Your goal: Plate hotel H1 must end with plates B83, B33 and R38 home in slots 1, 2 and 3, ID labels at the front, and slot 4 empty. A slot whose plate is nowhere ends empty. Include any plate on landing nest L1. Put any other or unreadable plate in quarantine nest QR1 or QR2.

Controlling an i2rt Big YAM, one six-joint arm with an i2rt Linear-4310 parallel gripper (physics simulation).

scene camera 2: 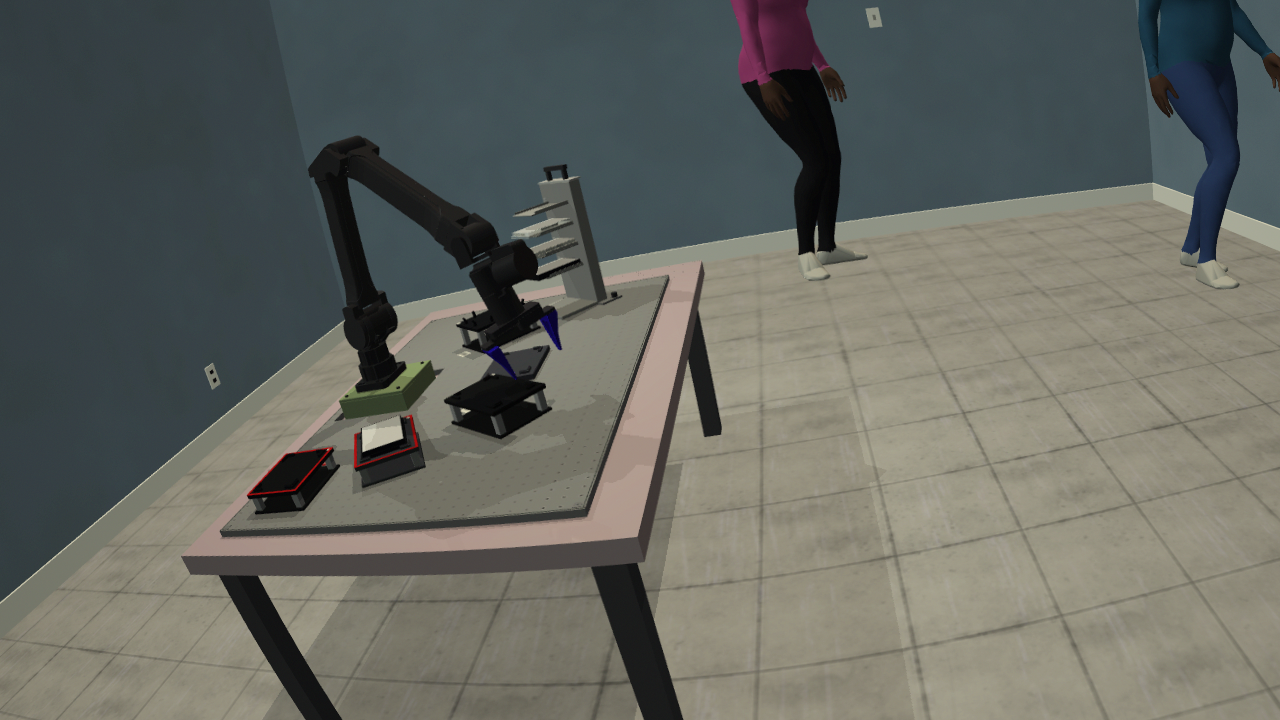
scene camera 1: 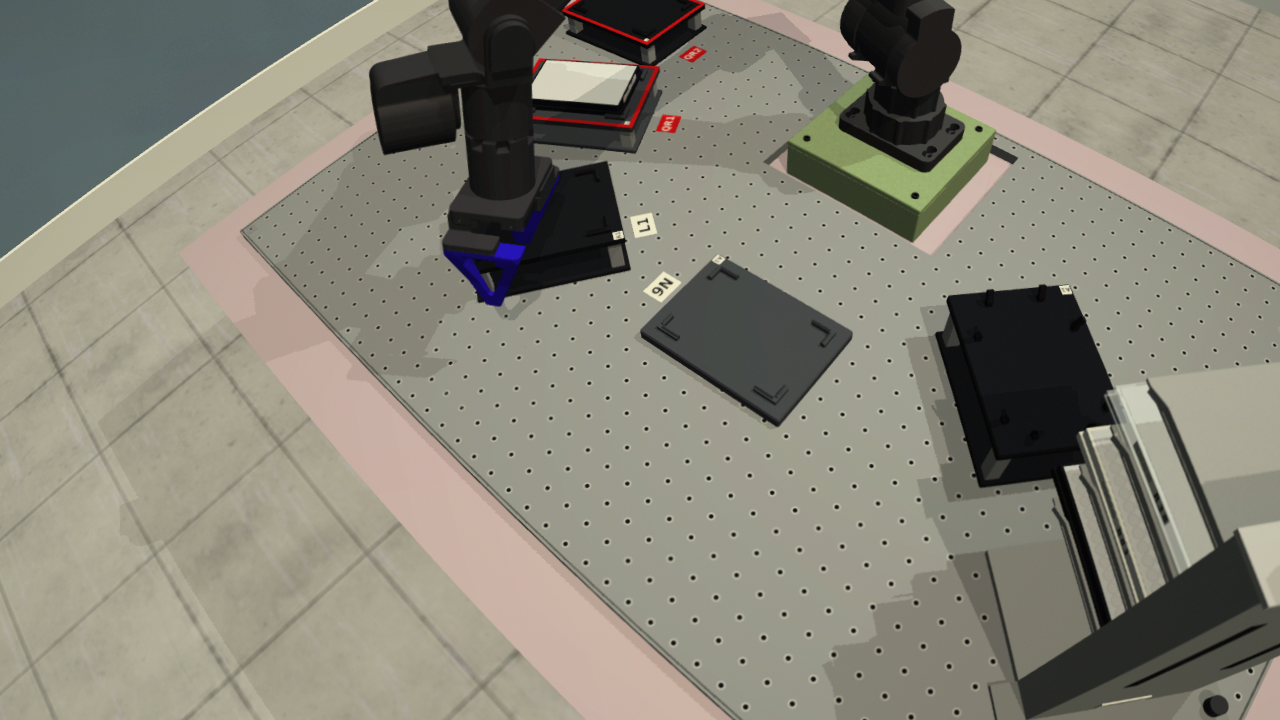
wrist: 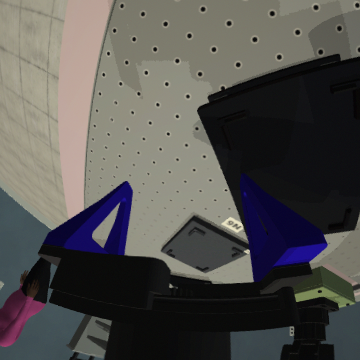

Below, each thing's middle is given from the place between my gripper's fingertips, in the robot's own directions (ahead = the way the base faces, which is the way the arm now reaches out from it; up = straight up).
Labels:
The black nest L1 (scene camera 1: 578, 204) is 8 cm behind my hand, 5 cm to the right of it and 2 cm below it. The rest, counted from my hand: dark grey nest N6 (scene camera 1: 766, 349): 12 cm behind, 17 cm to the left, 6 cm below.

